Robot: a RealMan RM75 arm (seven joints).
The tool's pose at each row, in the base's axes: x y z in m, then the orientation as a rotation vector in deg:
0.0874 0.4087 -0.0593 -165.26 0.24 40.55
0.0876 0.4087 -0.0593 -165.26 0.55 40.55
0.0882 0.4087 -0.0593 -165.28 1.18 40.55
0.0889 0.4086 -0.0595 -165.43 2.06 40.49
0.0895 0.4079 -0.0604 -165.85 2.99 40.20
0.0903 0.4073 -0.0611 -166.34 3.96 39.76
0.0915 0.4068 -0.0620 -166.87 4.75 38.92
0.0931 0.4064 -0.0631 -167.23 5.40 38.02
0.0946 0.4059 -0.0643 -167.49 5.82 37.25
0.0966 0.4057 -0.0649 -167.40 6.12 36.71
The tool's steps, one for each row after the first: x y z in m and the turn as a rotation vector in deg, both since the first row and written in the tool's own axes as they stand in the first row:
0.0002 0.0000 -0.0001 0.05 0.02 0.20
0.0007 0.0000 -0.0004 0.13 0.06 0.62
0.0014 0.0001 -0.0005 0.13 0.17 1.21
0.0023 0.0009 -0.0001 -0.07 0.48 1.88
0.0033 0.0016 0.0000 -0.30 0.90 2.56
0.0048 0.0021 0.0002 -0.52 1.57 3.10
0.0067 0.0026 0.0003 -0.59 2.24 3.50
0.0086 0.0033 0.0006 -0.63 2.80 3.75
0.0106 0.0035 0.0002 -0.40 3.15 3.87

